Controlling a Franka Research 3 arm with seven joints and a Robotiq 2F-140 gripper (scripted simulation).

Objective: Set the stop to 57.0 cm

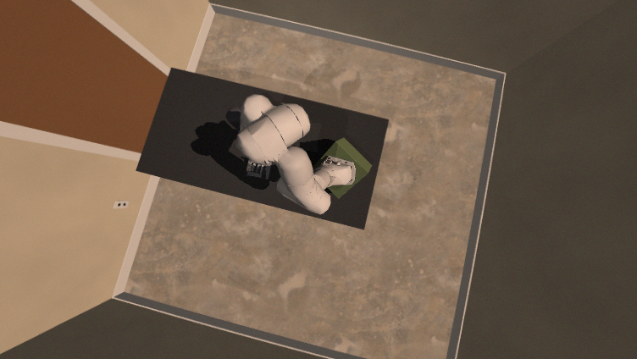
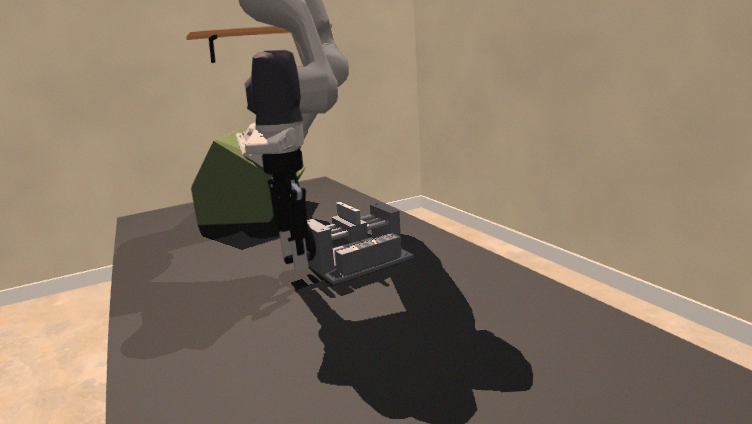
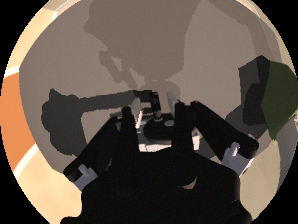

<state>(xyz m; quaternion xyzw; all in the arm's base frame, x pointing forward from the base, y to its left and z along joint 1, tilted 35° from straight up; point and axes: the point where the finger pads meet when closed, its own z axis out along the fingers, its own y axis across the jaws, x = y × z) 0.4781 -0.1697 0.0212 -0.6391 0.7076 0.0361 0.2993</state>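
My gripper is now 2 cm to the right of the handwheel, 1 cm past it and 1 cm above it. Also, from my hand: grey stop fixture: 14 cm to the left, 2 cm above, 1 cm behind.
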